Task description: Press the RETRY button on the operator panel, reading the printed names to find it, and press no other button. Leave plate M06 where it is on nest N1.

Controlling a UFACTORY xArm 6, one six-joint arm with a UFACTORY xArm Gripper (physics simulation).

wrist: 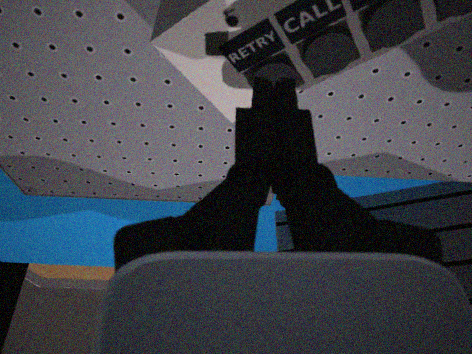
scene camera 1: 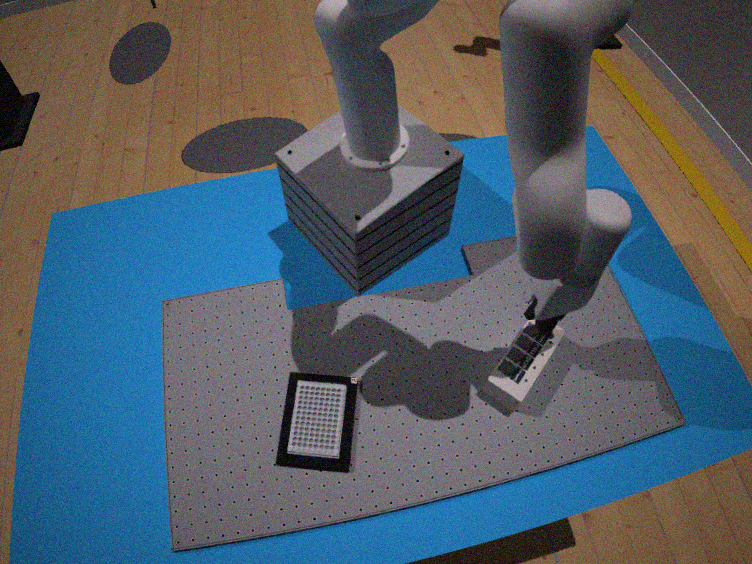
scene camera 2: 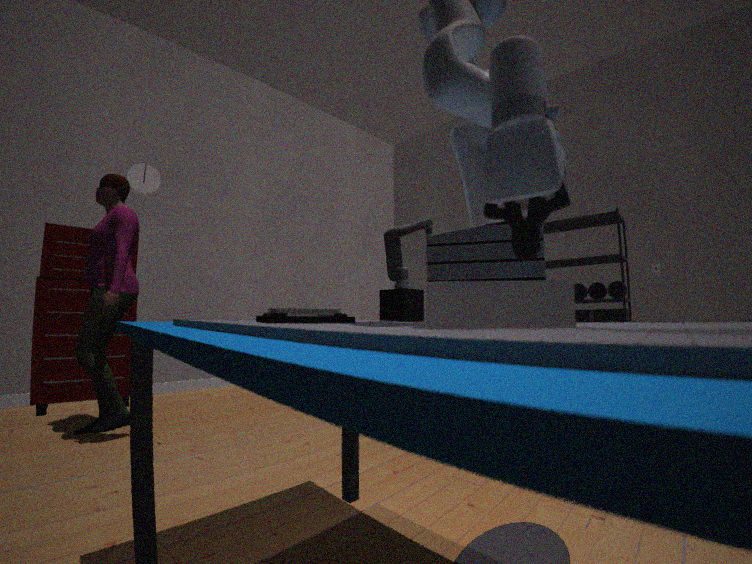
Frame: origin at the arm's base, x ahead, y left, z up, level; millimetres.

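Seen in the pictures: gripper, fingertip midpoint: [wrist: 269, 101] [scene camera 1: 542, 327] [scene camera 2: 526, 258]; arm's base, origin of the base link: [scene camera 1: 375, 145] [scene camera 2: 492, 235].
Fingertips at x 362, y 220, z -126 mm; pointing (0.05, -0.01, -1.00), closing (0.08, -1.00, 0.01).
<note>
Offsets run from my fingertips to a thing's top centre. "*": to the spot under its first point. Level surfaces: height alone.
The operator panel @[28 mm down, 30 mm ahead, 30 mm right] [scene camera 1: 529, 377] [scene camera 2: 498, 303] is a pale box with a row of dark round buttons and printed names. In the wrist view the RETRY label @[* 30 mm down, 4 mm ahead, 7 mm left] [wrist: 252, 48] is readable, with the dark round RETRY button @[28 mm down, 12 mm back, 7 mm right] [wrist: 274, 69] below it, its lower part hidden by the fingertips. My gripper [scene camera 1: 542, 327] [scene camera 2: 527, 256] [wrist: 269, 101] is shut and empty, fingers pointing down. In scene camera 2 its tips show above the panel's top edge; contact with the button cannot be made out. White plate M06 @[57 mm down, 53 mm ahead, 406 mm right] [scene camera 1: 317, 418] [scene camera 2: 303, 312] lies in black nest N1 @[66 mm down, 53 mm ahead, 406 mm right] [scene camera 1: 283, 446] [scene camera 2: 266, 318].
The CALL label @[* 30 mm down, 24 mm ahead, 17 mm right] [wrist: 312, 16] and its button @[28 mm down, 7 mm ahead, 30 mm right] [wrist: 331, 52] are right beside RETRY, with further buttons to the right. The grey perforated board @[83 mm down] [scene camera 1: 242, 485] lies on the blue table top @[97 mm down] [scene camera 1: 121, 254]. The striped robot base block [scene camera 1: 400, 236] stands behind. A person [scene camera 2: 121, 248] stands beyond the table.
</note>
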